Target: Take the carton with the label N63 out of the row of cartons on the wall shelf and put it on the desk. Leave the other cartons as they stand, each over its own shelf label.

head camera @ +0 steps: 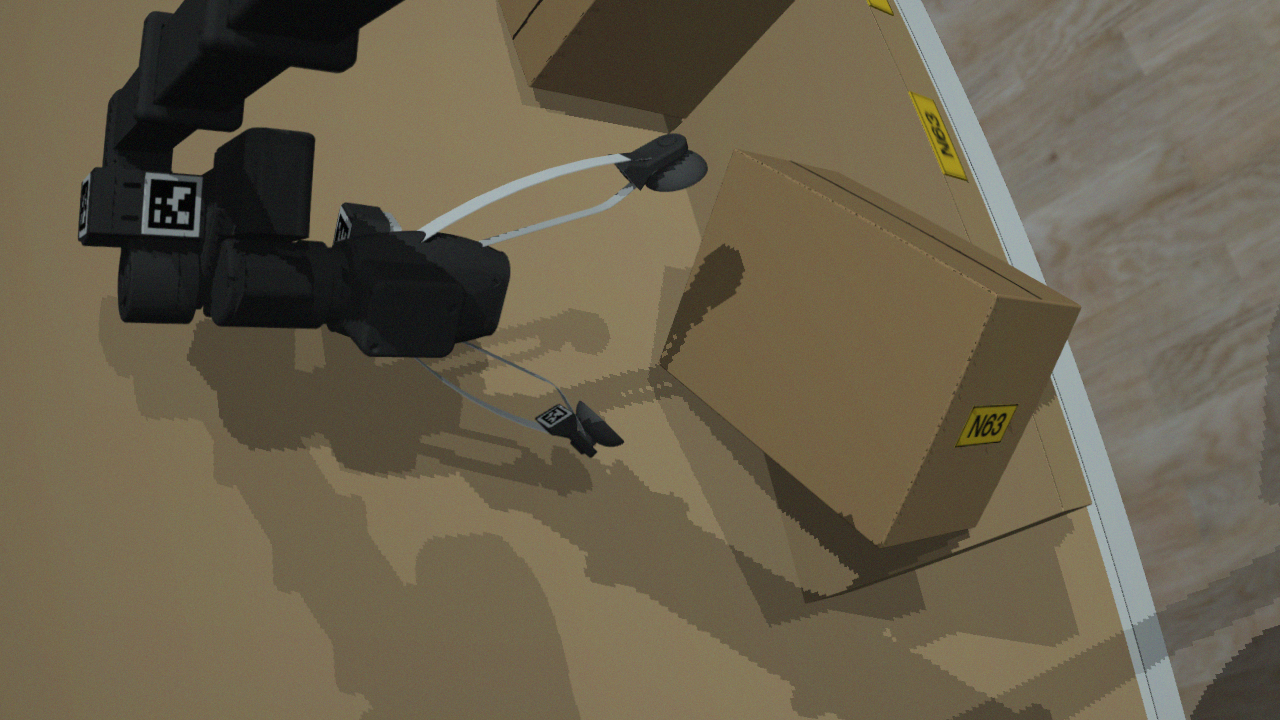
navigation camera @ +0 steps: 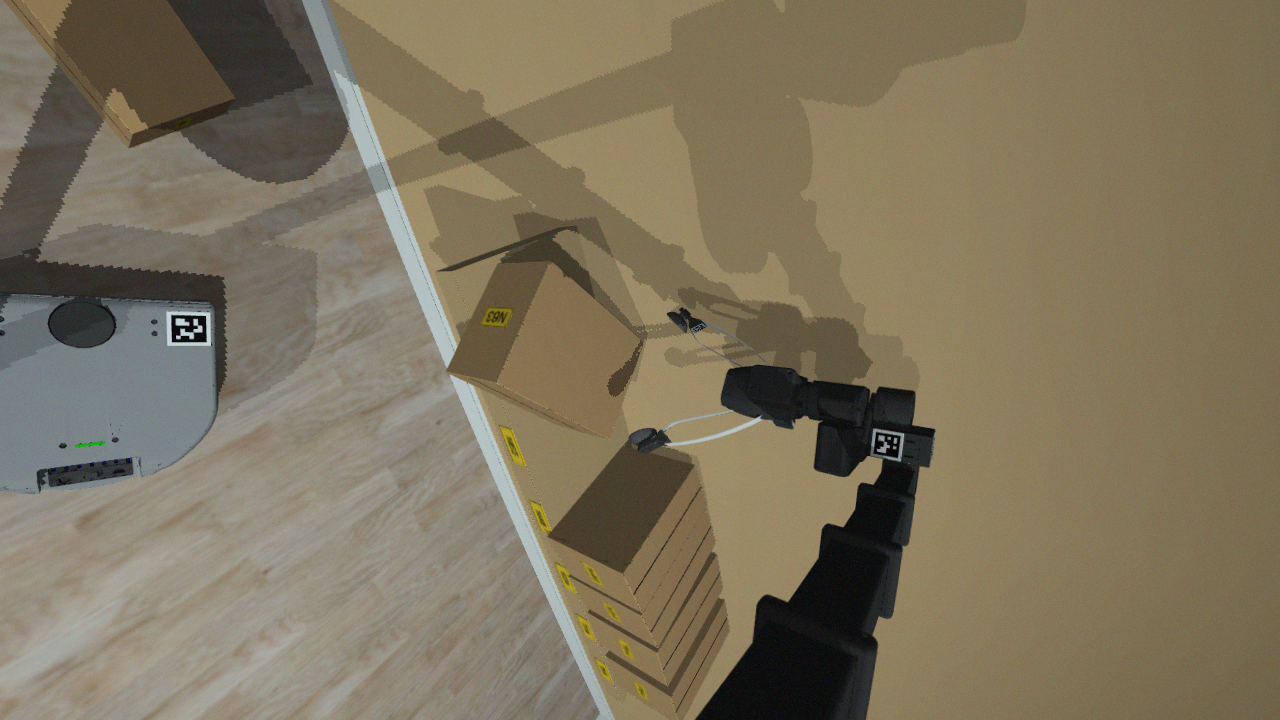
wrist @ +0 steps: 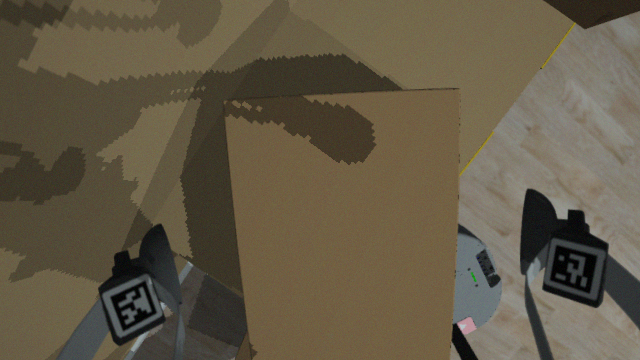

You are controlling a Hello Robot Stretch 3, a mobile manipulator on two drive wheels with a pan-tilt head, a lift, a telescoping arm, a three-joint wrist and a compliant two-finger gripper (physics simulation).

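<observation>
The N63 carton is at the free end of the wall shelf, turned askew, with one corner reaching to the shelf's front edge. Its own label faces outward. The N63 shelf label is on the shelf edge beside it. My gripper is open and empty. Its fingertips are spread to either side of the carton's near face in the wrist view, and in the head view they stop short of it. The carton's underside is hidden. The desk does not show.
Several other cartons stand in a row along the shelf; the nearest carton is close to one fingertip. Another labelled carton is at the navigation view's top left. My base is over the wooden floor.
</observation>
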